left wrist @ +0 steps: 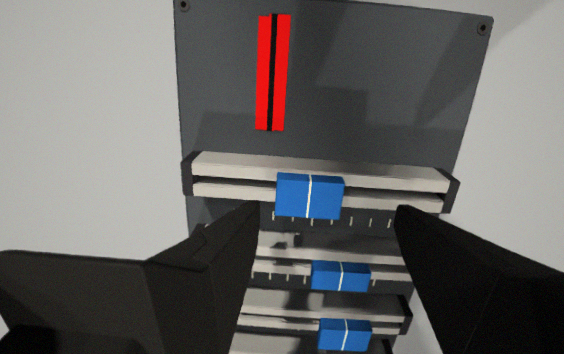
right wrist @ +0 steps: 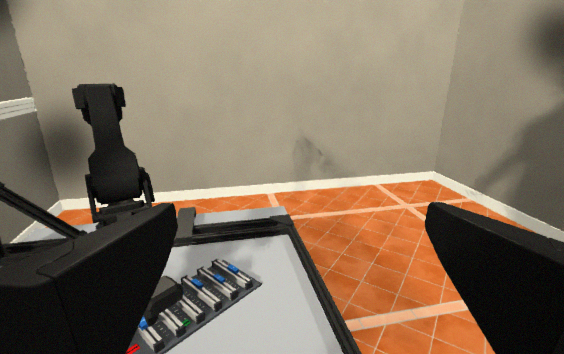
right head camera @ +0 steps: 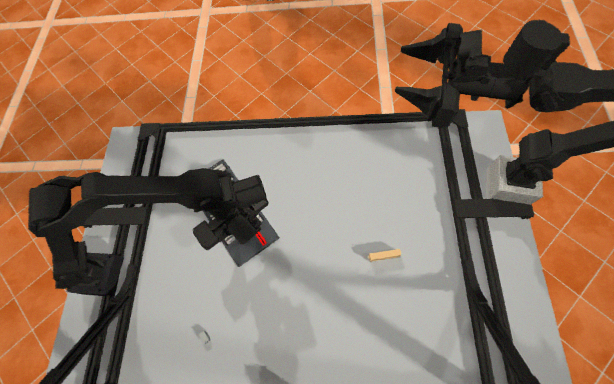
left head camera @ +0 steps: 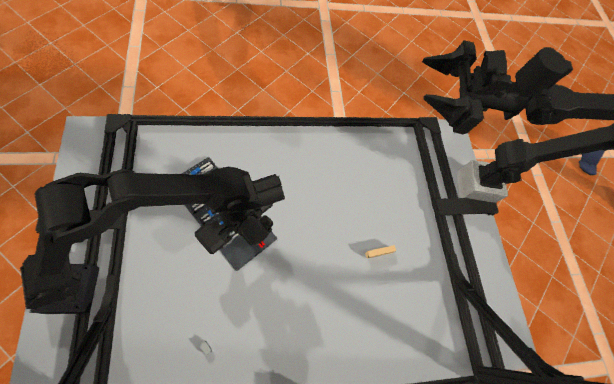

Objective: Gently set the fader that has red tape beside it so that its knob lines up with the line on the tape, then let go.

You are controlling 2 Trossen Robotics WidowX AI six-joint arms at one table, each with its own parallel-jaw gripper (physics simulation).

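Seen in the pictures: left gripper, between the fingertips: (left wrist: 327,213) (right wrist: 143,316); right gripper, between the fingertips: (right wrist: 301,214) (right head camera: 398,68) (left head camera: 423,77); left arm's base, origin of its link: (right head camera: 90,272) (left head camera: 61,287); right arm's base, origin of its link: (right head camera: 520,175) (left head camera: 490,177).
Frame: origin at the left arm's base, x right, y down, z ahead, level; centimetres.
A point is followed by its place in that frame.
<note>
A dark fader board (left head camera: 241,254) @[y 5.4, x -8.6, z 37.3 cm] (right head camera: 245,252) @[y 5.3, x -8.4, z 37.6 cm] (left wrist: 400,75) @[y 5.3, x -8.8, z 37.3 cm] (right wrist: 225,305) @[y 5.3, x -28.7, z 32.4 cm] lies on the table under my left arm. Red tape (left head camera: 261,244) @[y 5.3, x -11.3, z 42.2 cm] (right head camera: 261,239) @[y 5.3, x -12.2, z 41.5 cm] (left wrist: 264,75) @[y 5.3, x -12.8, z 41.4 cm] (right wrist: 133,349) @[y 5.3, x -13.8, z 40.2 cm] with a black line lies beside the end fader. That fader's blue knob (left wrist: 309,196) @[y 2.6, x -14.7, z 37.0 cm] has a white line, which sits to the right of the tape's black line in the left wrist view. My left gripper (left wrist: 327,213) @[y 2.6, x -14.7, z 36.0 cm] is partly open and empty, its fingertips apart on either side of this knob in that view; contact is not visible. My right gripper (left head camera: 425,80) @[y -33.6, x -34.7, z 71.8 cm] (right head camera: 400,71) @[y -33.6, x -34.7, z 71.8 cm] (right wrist: 301,214) @[y -33.6, x -34.7, z 71.8 cm] is wide open and empty, away from the board.
More faders with blue knobs (left wrist: 341,276) @[y 2.6, x -16.4, z 33.1 cm] follow along the board, with green tape (right wrist: 186,322) @[y 5.3, x -21.7, z 35.7 cm] by one. A yellow block (left head camera: 381,251) @[y 3.4, x -9.3, z 73.7 cm] (right head camera: 385,255) @[y 3.4, x -9.2, z 73.9 cm] and a small pale object (left head camera: 205,347) @[y 4.4, x 12.6, z 30.5 cm] (right head camera: 204,336) @[y 4.5, x 12.7, z 30.8 cm] lie on the table. A black frame (left head camera: 275,121) @[y 4.0, x -48.5, z 45.2 cm] (right head camera: 300,121) @[y 4.0, x -49.0, z 49.3 cm] surrounds the work area.
</note>
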